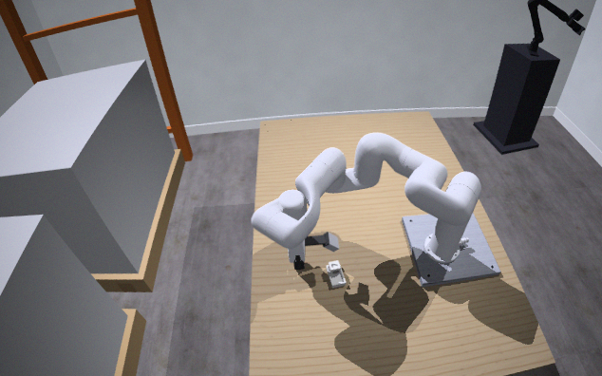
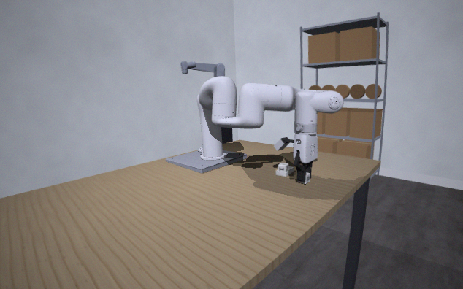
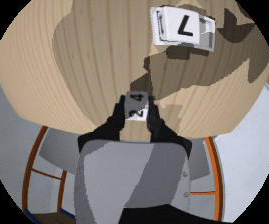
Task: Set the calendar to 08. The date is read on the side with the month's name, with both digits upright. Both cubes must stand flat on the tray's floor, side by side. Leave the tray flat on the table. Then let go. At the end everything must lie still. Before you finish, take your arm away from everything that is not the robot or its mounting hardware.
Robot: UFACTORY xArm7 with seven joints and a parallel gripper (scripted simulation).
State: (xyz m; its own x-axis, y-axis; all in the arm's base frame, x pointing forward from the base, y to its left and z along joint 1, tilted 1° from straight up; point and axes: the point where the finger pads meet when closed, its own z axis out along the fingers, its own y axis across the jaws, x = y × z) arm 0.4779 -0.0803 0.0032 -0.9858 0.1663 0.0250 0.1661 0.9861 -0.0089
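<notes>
Now: the white digit cube 1 cm below my hand. Also, from my hand: white tray 10 cm behind, 7 cm to the left, 2 cm below.
</notes>
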